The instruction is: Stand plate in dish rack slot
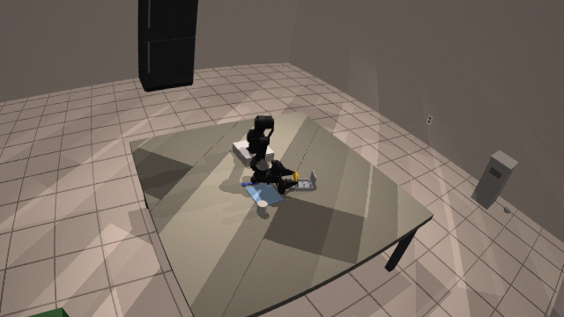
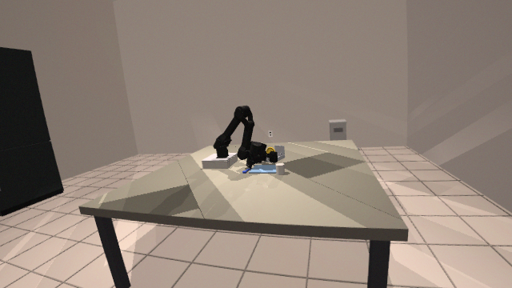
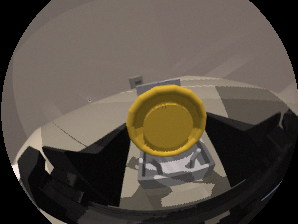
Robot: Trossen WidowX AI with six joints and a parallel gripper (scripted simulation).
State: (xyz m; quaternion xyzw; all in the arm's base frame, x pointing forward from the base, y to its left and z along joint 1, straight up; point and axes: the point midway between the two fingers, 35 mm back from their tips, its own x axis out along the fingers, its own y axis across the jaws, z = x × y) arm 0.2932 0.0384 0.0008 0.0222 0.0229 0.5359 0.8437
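Now: gripper tip 1 cm to the left of the yellow plate. Also, from my gripper tip: light blue mat 18 cm to the right, 5 cm below, 1 cm behind; then grey dish rack 3 cm below, 2 cm to the left, 1 cm ahead; then blue spoon 21 cm to the right, 11 cm behind, 5 cm below.
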